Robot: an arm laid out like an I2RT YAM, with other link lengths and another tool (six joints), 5 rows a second.
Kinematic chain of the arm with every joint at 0, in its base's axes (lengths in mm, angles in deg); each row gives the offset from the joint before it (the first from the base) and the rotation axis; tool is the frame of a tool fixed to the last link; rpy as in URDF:
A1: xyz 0 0 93.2 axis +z
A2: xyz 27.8 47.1 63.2 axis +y
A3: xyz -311.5 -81.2 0 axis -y
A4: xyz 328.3 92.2 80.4 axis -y
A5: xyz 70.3 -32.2 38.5 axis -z
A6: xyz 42.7 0 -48.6 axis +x
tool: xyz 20 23 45 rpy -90.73 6.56 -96.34
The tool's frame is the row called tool.
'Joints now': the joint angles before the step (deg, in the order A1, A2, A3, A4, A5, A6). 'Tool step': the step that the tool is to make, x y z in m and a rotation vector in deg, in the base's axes. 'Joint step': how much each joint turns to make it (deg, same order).
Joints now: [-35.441, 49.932, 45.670, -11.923, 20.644, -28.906]
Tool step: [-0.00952, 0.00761, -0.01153, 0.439, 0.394, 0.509]
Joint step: [-0.001, -2.885, -2.842, -0.611, -0.525, -0.022]
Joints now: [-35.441, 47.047, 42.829, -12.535, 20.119, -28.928]
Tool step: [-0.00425, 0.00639, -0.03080, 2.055, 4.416, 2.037]
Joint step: [-0.021, -1.595, -3.869, -1.989, -1.660, -1.595]
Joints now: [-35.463, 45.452, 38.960, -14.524, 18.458, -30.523]
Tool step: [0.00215, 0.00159, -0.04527, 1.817, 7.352, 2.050]
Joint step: [0.022, 0.961, -4.502, -0.481, -0.721, -3.541]
